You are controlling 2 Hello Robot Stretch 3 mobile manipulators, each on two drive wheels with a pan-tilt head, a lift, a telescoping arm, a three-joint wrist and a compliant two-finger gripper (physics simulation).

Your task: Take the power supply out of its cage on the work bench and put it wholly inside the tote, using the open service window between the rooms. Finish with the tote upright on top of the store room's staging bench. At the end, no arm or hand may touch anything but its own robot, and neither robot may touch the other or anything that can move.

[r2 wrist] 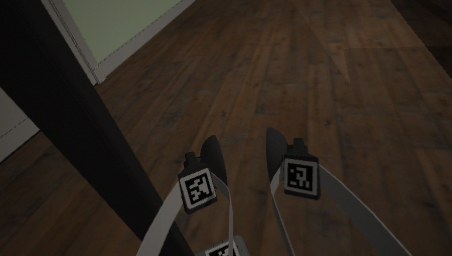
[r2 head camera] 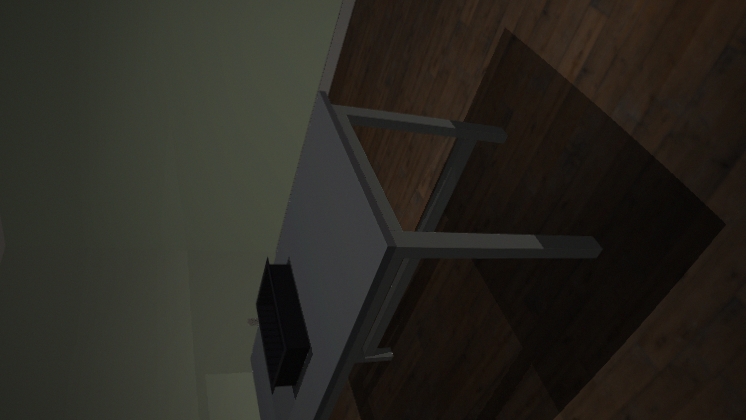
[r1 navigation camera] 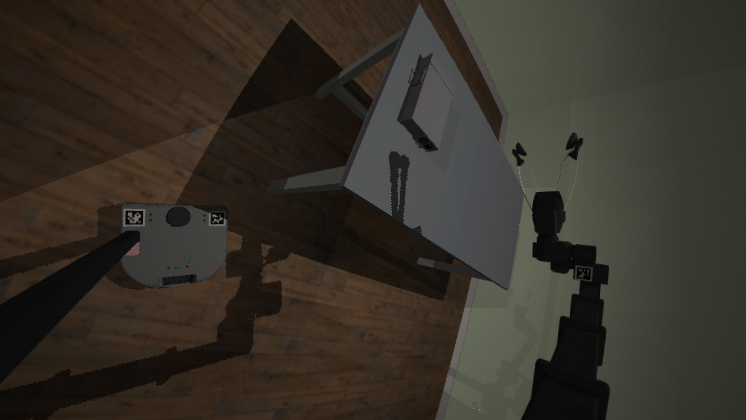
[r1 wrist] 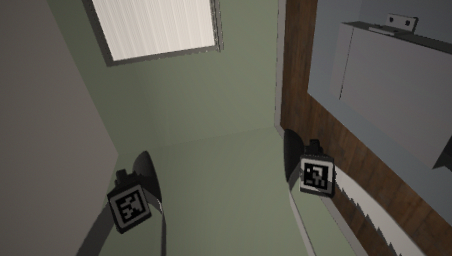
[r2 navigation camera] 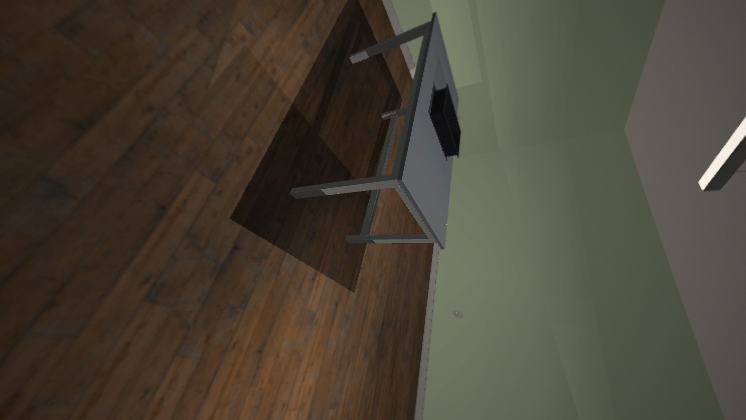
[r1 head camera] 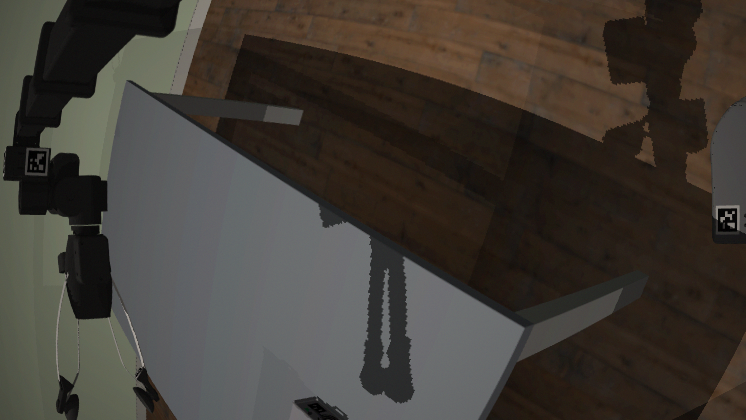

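The grey cage (r1 navigation camera: 434, 96) (r1 wrist: 390, 85) lies on the work bench (r1 head camera: 234, 234) (r1 navigation camera: 459, 208). The power supply (r1 head camera: 318, 409) (r1 navigation camera: 427, 142) shows its dark socket end at the cage's near end; the rest is hidden inside. My r1 gripper (r1 head camera: 105, 394) (r1 navigation camera: 547, 149) (r1 wrist: 221, 166) is wide open and empty, raised beyond the bench's wall side, apart from the cage. The black tote (r2 head camera: 297, 323) (r2 navigation camera: 443, 125) stands upright on the staging bench (r2 head camera: 334, 208) (r2 navigation camera: 425, 166). My r2 gripper (r2 wrist: 245, 156) is open and empty over the floor, its fingertips moderately apart.
The r1 arm (r1 head camera: 78, 57) (r1 navigation camera: 571, 360) stretches along the green wall. The r1 base (r1 navigation camera: 177, 250) (r1 head camera: 729, 172) stands off the bench's near side. Both benches have protruding legs. A dark bar (r2 wrist: 90, 130) runs beside the r2 gripper. A bright framed panel (r1 wrist: 155, 30) shows in the r1 wrist view.
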